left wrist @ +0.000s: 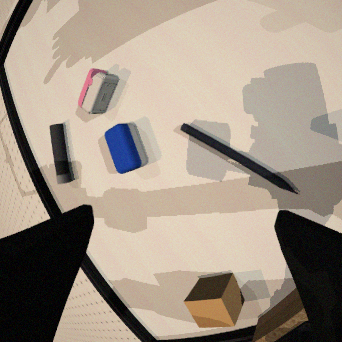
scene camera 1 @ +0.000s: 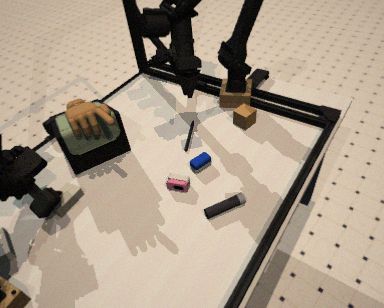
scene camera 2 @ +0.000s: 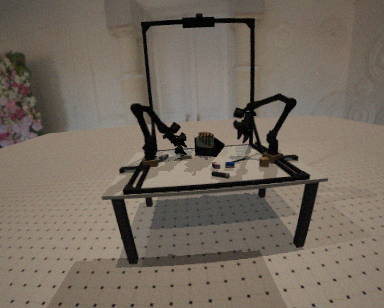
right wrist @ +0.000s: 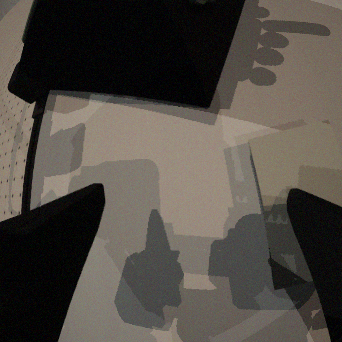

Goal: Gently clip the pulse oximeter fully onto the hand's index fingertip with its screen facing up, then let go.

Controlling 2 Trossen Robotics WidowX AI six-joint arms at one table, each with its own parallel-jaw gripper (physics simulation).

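Where they show: left gripper, fingertip midpoint: (left wrist: 188, 218) (scene camera 1: 187, 96) (scene camera 2: 240, 141); right gripper, fingertip midpoint: (scene camera 1: 49, 182) (scene camera 2: 186, 150) (right wrist: 200, 196); left arm's base at its link origin: (left wrist: 304, 341) (scene camera 1: 236, 86) (scene camera 2: 272, 153); right arm's base at its link origin: (scene camera 2: 150, 158).
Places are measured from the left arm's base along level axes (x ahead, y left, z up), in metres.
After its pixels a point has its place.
Note:
The pulse oximeter (scene camera 1: 178, 184) @[x 0.415, y -0.108, z -0.021 m] (scene camera 2: 215, 165) @[x 0.416, y -0.093, z -0.025 m] (left wrist: 99, 92) @[x 0.382, y -0.117, z -0.024 m], pink and white-grey, lies on the table on its side, its dark screen facing sideways towards scene camera 1. The tan hand (scene camera 1: 86, 116) @[x 0.348, y -0.339, z 0.129 m] (scene camera 2: 206, 135) @[x 0.372, y -0.268, z 0.131 m] rests palm down on a green pad on a black stand (scene camera 1: 102, 156) @[x 0.338, y -0.348, z -0.024 m] (scene camera 2: 216, 146) @[x 0.274, y -0.294, z 0.029 m] (right wrist: 130, 55) @[x 0.367, y -0.438, z 0.006 m], fingers spread; I cannot tell how the index fingertip lies exactly. My left gripper (scene camera 1: 188, 95) @[x 0.192, y -0.118, z 0.090 m] (scene camera 2: 244, 138) @[x 0.192, y -0.118, z 0.090 m] (left wrist: 188, 218) @[x 0.192, y -0.118, z 0.090 m] is open and empty, above the table behind the pen. My right gripper (scene camera 1: 54, 199) (scene camera 2: 183, 144) @[x 0.455, y -0.444, z -0.009 m] (right wrist: 200, 196) @[x 0.455, y -0.444, z -0.009 m] is open and empty, low beside the stand.
A blue block (scene camera 1: 200, 161) @[x 0.334, y -0.065, z -0.017 m] (left wrist: 123, 148) @[x 0.312, y -0.074, z -0.018 m], a dark pen (scene camera 1: 189, 135) @[x 0.208, y -0.122, z -0.042 m] (left wrist: 237, 157) @[x 0.200, y -0.123, z -0.041 m] and a black flashlight (scene camera 1: 224, 206) @[x 0.462, y 0.013, z -0.027 m] (left wrist: 61, 152) @[x 0.443, y 0.006, z -0.033 m] lie near the oximeter. A wooden cube (scene camera 1: 244, 116) @[x 0.154, y 0.038, z -0.001 m] (left wrist: 214, 301) @[x 0.132, y 0.013, z 0.000 m] stands by the left arm's base. A grey-olive block (scene camera 1: 71, 199) @[x 0.488, y -0.372, z -0.029 m] (right wrist: 300, 150) @[x 0.459, y -0.387, z -0.024 m] is beside my right gripper.

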